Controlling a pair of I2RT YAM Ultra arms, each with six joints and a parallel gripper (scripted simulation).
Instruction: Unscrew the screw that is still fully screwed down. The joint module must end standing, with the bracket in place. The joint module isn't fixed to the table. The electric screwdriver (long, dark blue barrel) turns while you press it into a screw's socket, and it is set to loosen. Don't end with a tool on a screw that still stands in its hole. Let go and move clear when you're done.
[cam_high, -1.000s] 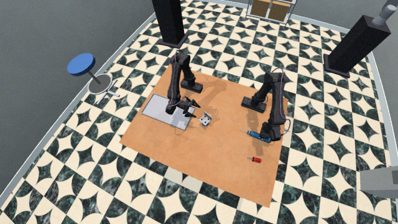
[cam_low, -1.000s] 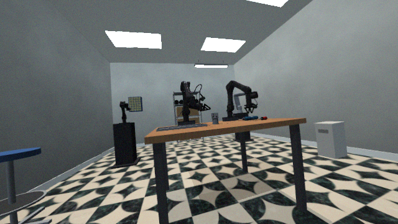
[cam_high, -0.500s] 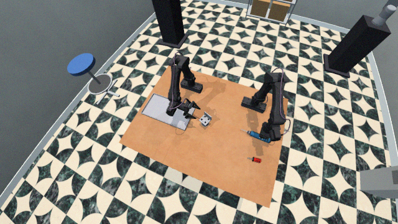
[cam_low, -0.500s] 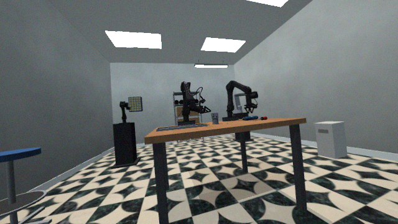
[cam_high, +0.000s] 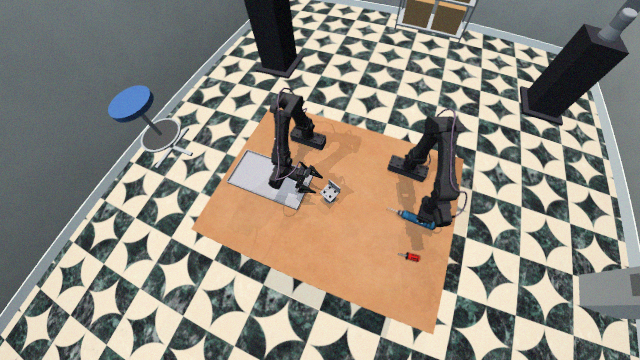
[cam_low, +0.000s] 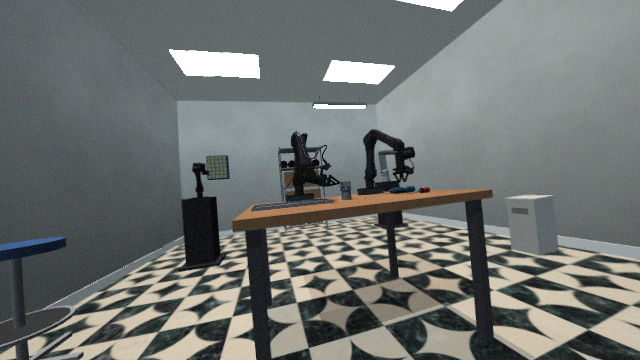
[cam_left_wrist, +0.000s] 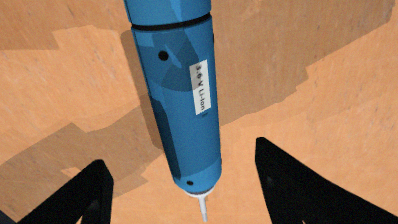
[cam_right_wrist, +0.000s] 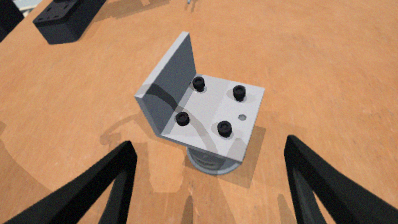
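The screw lies 4 cm to the left of my right hand, 4 cm below it and 1 cm ahead of it. The rest, counted from my right hand: round joint module 8 cm below, 6 cm to the left; then grey mat 28 cm to the right, 10 cm below, 1 cm ahead; then grey bracket 6 cm to the left, 3 cm below.
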